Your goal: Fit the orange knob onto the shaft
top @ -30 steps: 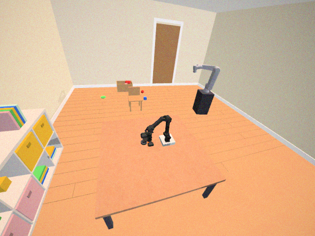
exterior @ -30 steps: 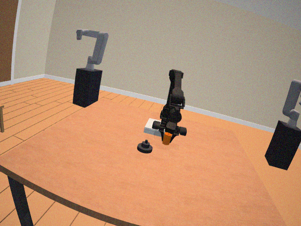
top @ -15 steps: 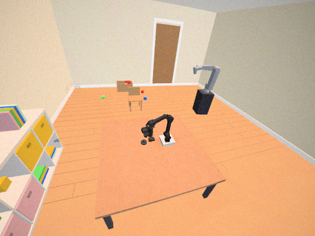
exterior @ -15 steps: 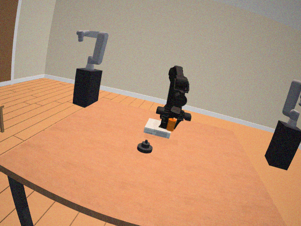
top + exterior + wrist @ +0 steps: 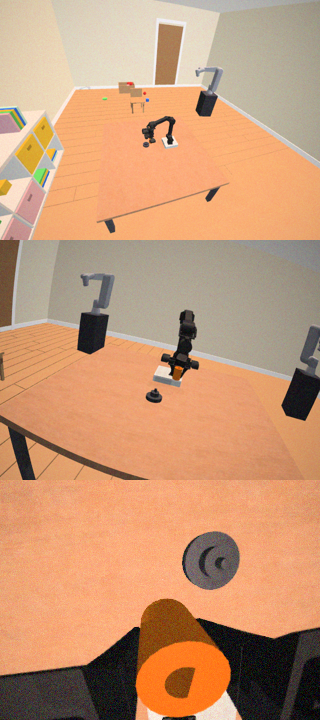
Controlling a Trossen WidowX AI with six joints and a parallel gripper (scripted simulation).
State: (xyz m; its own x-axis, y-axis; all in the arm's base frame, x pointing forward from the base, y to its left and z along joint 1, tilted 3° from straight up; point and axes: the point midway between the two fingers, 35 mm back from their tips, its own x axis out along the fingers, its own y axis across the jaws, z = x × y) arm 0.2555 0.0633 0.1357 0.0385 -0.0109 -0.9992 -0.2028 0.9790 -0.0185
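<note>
The pedestal lies 5 cm ahead of my gripper tip, 8 cm to the right of it and 10 cm below it. Also, from my gripper tip: orange knob 2 cm above.
</note>
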